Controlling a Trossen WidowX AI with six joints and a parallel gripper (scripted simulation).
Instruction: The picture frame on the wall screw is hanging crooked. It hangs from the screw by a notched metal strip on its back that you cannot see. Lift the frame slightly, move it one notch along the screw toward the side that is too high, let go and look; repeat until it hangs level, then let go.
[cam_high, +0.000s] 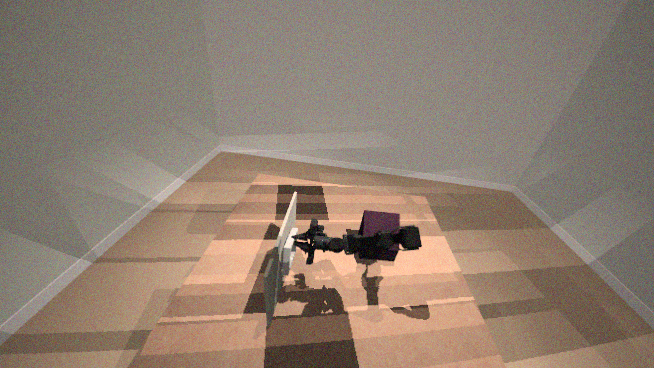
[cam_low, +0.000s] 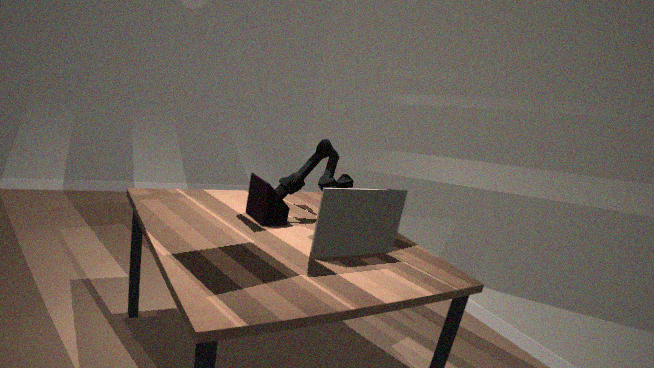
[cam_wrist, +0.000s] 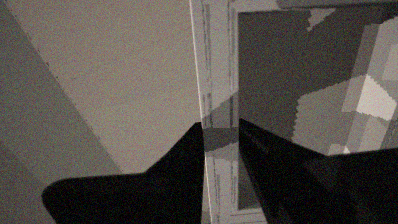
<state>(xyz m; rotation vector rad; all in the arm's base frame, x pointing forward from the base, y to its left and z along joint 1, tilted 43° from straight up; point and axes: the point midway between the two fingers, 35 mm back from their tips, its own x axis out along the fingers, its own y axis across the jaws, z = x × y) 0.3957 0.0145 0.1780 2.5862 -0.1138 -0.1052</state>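
My gripper tip is 1 cm short of the picture frame, 1 cm to the right of it and 5 cm above it. The rest, counted from my gripper tip: grey wall panel (2 cm ahead, 2 cm to the left, 6 cm below).
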